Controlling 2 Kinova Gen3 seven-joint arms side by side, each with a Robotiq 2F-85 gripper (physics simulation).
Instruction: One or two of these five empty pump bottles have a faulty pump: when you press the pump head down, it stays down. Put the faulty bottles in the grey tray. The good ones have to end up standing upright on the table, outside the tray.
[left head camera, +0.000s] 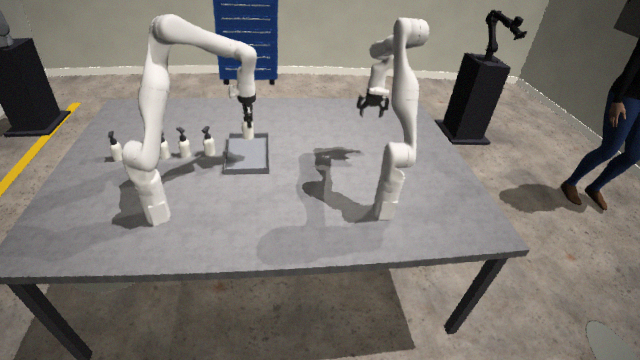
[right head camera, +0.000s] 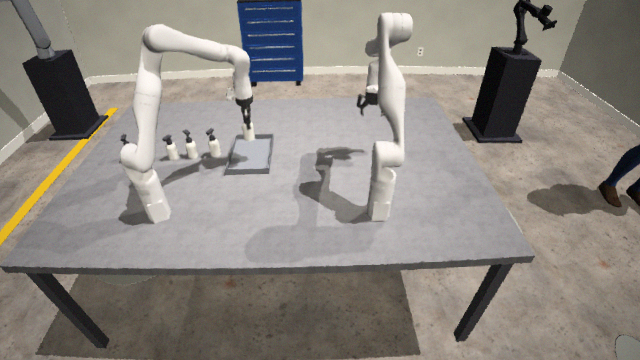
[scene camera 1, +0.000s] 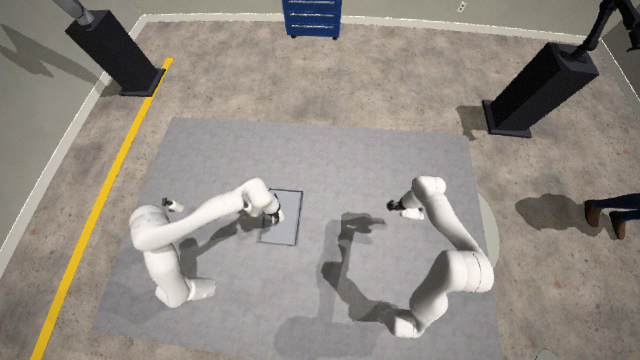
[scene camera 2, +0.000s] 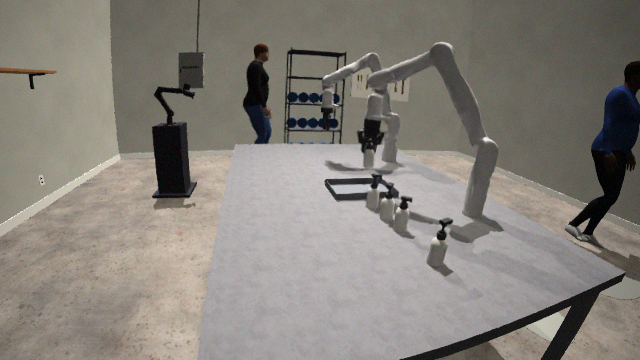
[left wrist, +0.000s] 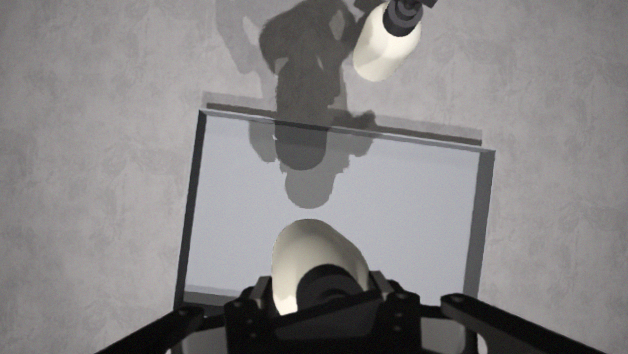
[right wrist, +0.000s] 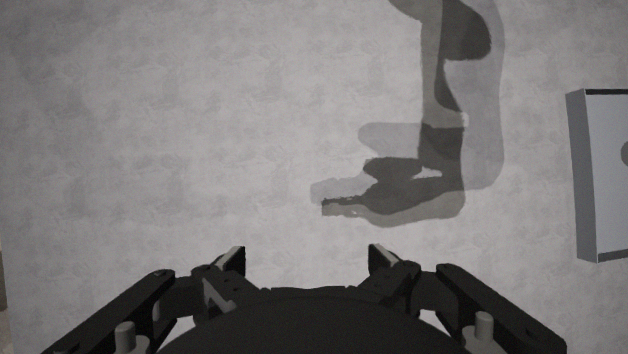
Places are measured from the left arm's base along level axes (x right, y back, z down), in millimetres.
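Pixels of known places: left gripper, fingertip midpoint: (left head camera: 248, 124) (right head camera: 248, 126) (scene camera 1: 278, 212) (scene camera 2: 368, 153) (left wrist: 320, 292); right gripper, fingertip midpoint: (left head camera: 370, 116) (right head camera: 372, 115) (scene camera 1: 399, 211) (scene camera 2: 326, 130) (right wrist: 307, 259); left arm's base, link origin: (left head camera: 158, 216) (right head camera: 159, 213) (scene camera 1: 206, 287) (scene camera 2: 471, 213); right arm's base, link origin: (left head camera: 382, 211) (right head camera: 377, 212) (scene camera 1: 384, 311) (scene camera 2: 387, 160).
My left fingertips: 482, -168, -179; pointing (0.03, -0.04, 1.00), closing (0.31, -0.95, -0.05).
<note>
Ahead of a thing's pixels: the offset from my left fingertips to its top centre, as dx, dy, dz. "spot": to the spot under its first point. Level surfaces: height alone.
My left gripper (left head camera: 248, 123) (scene camera 2: 370, 148) (left wrist: 320, 292) is shut on a white pump bottle {-6, -2, -64} (left head camera: 247, 132) (right head camera: 248, 133) (scene camera 2: 369, 159) (left wrist: 309, 245) and holds it upright above the grey tray {+1, -28, +149} (left head camera: 246, 171) (right head camera: 247, 171) (left wrist: 480, 225); the fingers hide its pump head. Four other bottles {-152, -133, +39} (scene camera 2: 373, 198) {-256, -177, +39} (scene camera 2: 387, 209) {-346, -214, +54} (scene camera 2: 401, 220) {-541, -311, +39} (scene camera 2: 437, 252) stand upright outside the tray. The nearest in scene camera 2 shows a clear raised stem; the others' pump heights are hard to tell. My right gripper (left head camera: 372, 113) (right wrist: 307, 259) is open and empty, high above the table right of the tray.
The grey table {dz +179} (left head camera: 320, 245) carries both arms. In the left wrist view one standing bottle {spot: -136, -119, +103} (left wrist: 387, 47) is close beyond the tray's far rim. In the left head camera the bottle row is left of the tray, partly behind the left arm. A blue cabinet (left head camera: 246, 40) stands behind the table.
</note>
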